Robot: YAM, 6 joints.
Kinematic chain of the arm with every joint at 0, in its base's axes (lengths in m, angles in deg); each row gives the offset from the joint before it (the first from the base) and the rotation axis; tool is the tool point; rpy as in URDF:
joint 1: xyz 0 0 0.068 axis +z
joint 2: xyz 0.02 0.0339 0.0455 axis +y
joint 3: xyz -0.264 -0.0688 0 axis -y
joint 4: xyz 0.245 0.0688 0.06 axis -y
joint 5: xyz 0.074 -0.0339 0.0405 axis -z
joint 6: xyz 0.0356 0 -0.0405 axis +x
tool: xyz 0 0 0 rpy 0 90 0
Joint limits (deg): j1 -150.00..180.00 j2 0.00..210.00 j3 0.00..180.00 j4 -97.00..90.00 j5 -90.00..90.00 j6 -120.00..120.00
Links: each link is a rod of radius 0.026 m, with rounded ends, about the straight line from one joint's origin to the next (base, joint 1, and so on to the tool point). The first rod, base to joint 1, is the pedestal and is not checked.
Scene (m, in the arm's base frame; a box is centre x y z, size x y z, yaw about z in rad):
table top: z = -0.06
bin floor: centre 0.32 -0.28 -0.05 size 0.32 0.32 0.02 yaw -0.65
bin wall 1: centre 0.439 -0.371 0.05 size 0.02 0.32 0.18 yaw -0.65
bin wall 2: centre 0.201 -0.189 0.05 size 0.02 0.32 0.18 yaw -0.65
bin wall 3: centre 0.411 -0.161 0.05 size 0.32 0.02 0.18 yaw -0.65
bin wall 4: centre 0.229 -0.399 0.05 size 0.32 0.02 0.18 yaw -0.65
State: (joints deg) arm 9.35 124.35 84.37 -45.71 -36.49 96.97
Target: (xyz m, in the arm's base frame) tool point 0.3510 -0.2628 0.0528
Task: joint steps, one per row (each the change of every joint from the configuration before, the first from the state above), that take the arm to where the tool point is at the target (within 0.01 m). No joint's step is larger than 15 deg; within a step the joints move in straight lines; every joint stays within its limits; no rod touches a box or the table.
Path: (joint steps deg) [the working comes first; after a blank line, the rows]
Joints at the target: -39.31 137.73 91.72 -38.82 -32.32 96.97
Straight joint move there: touches bin wall 3.

1: -4.84 -5.77 9.68 5.07 11.57 -13.90
2: -4.84 -5.76 9.67 5.06 11.57 -13.90
3: -4.83 -5.77 9.68 5.07 11.57 -13.90
4: -4.84 -5.77 9.68 5.07 11.57 -13.91
5: -4.84 -5.76 9.68 5.06 11.57 -13.90
6: -4.84 -5.77 9.67 5.07 11.57 -13.90
7: -3.27 8.00 -8.45 -3.92 -10.88 13.90
8: -3.27 7.99 -8.45 -3.92 -10.87 13.90
9: -3.27 8.00 -8.45 -3.91 -10.88 13.91
10: -3.28 8.00 -8.45 -3.92 -10.87 13.90
11: -3.27 8.00 -8.46 -3.92 -10.88 13.90
12: -3.27 7.99 -8.45 -3.92 -10.87 13.90

